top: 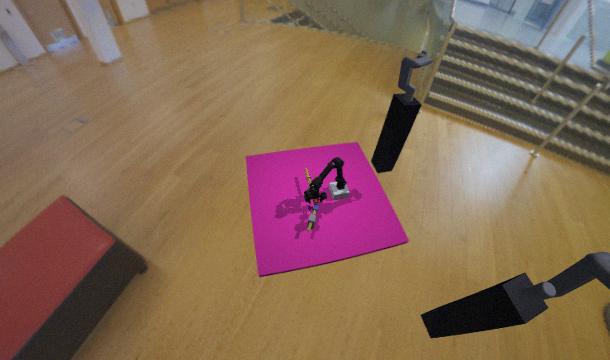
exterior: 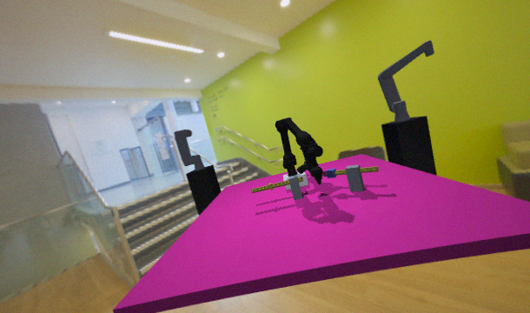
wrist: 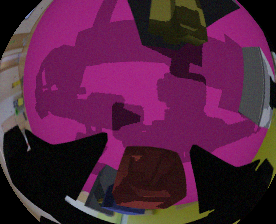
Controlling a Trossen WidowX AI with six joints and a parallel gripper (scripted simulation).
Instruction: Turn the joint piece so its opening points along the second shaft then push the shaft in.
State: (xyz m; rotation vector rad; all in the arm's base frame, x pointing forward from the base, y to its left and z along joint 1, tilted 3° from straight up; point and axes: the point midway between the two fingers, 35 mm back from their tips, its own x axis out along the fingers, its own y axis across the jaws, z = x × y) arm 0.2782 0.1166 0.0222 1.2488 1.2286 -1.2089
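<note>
Now: the dark red square joint piece 4 cm above my gripper tip and 1 cm to the left of it.
</note>
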